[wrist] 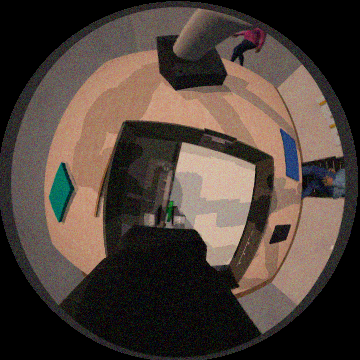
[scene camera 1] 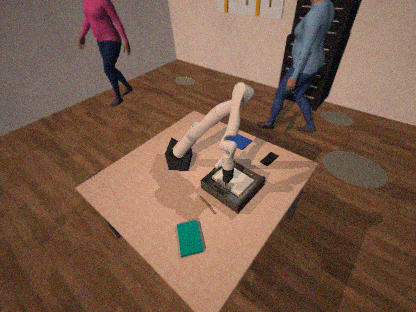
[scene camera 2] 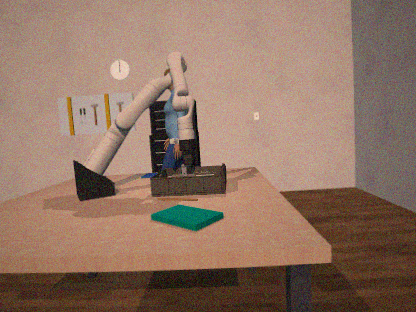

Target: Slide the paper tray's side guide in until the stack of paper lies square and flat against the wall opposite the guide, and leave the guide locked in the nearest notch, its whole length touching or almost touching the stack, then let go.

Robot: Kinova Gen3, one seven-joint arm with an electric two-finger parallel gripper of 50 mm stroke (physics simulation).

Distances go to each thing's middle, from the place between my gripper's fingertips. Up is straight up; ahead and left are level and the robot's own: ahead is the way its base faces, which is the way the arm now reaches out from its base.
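Labels:
The green book [scene camera 2: 192,218] is 390 mm to the right of my hand, 180 mm ahead of it and 50 mm below it. Then there is the white paper stack [wrist: 213,190]: my hand is 80 mm to the right of it, 20 mm past it and 30 mm above it. Going by their middles, I find the stack the nearest to my hand of the things named here.

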